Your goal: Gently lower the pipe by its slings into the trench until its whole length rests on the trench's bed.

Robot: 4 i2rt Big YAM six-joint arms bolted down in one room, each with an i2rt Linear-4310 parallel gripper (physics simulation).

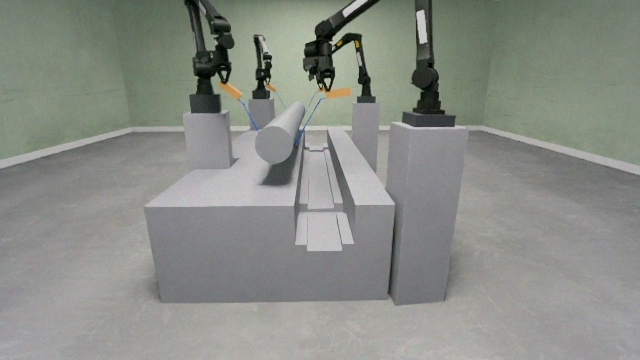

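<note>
A thick grey pipe [281, 134] hangs in blue slings [311, 114] above the block's top, left of the trench [320, 180]; its shadow falls on the block below its near end. The near left gripper [224, 80] is at an orange sling handle [230, 91]. The near right gripper [327, 86] is at another orange handle [338, 93]. The far left gripper [267, 81] is by a small orange handle [271, 87]. The far right arm's gripper is hidden behind the near right one; part of its orange handle shows. Whether the fingers are shut is too small to tell.
The grey block [220, 250] holds the stepped trench, with a narrow wall [360, 170] on its right. Grey pedestals stand at the near right [425, 210], near left [207, 142], far left [262, 112] and far right [366, 130].
</note>
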